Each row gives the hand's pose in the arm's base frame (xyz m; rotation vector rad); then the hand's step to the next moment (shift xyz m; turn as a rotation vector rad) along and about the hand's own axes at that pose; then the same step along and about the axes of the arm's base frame.
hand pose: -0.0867 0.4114 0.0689 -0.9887 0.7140 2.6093
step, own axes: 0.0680 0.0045 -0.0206 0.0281 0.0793 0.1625
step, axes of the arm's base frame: -0.0405 -0.0102 -0.0577 -0.1414 0.0210 0.1142
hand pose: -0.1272 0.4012 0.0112 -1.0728 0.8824 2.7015
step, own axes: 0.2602 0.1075 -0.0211 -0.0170 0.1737 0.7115
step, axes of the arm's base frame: -0.2134 -0.1297 -0.1317 -0.4632 0.2511 0.5091
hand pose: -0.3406 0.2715 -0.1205 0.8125 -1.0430 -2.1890
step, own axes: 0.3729 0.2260 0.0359 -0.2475 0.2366 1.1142
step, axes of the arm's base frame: -0.2150 -0.3676 0.1005 -0.5903 0.5687 0.8287
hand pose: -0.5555 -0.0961 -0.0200 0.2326 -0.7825 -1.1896
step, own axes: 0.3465 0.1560 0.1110 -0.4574 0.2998 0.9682
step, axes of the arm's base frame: 0.0952 -0.2243 0.3120 -0.4796 0.7470 0.6697
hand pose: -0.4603 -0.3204 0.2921 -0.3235 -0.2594 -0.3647
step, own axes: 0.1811 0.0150 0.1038 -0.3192 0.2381 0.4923
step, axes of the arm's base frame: 0.1496 -0.0054 0.1462 -0.2888 0.4820 0.2918
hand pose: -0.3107 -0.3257 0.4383 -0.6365 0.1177 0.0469
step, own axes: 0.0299 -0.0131 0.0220 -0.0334 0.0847 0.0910
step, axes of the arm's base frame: 0.0328 0.0028 0.0216 -0.0312 0.1220 0.0268
